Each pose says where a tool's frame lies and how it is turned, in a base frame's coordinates. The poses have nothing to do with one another.
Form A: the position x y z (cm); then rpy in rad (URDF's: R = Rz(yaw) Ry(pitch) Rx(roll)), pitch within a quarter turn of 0, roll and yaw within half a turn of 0.
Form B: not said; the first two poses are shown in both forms.
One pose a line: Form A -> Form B
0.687 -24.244 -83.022 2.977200 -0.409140 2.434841 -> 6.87 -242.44 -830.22 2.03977 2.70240 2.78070
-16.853 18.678 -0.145 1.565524 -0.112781 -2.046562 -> -168.53 186.78 -1.45 2.66523 1.56556 1.68358
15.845 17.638 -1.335 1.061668 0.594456 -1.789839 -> 158.45 176.38 -13.35 -3.05763 1.15513 0.91197
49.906 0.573 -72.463 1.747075 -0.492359 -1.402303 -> 499.06 5.73 -724.63 -2.88910 1.72596 2.06969
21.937 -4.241 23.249 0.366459 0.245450 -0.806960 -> 219.37 -42.41 232.49 -1.81333 0.43796 0.96067
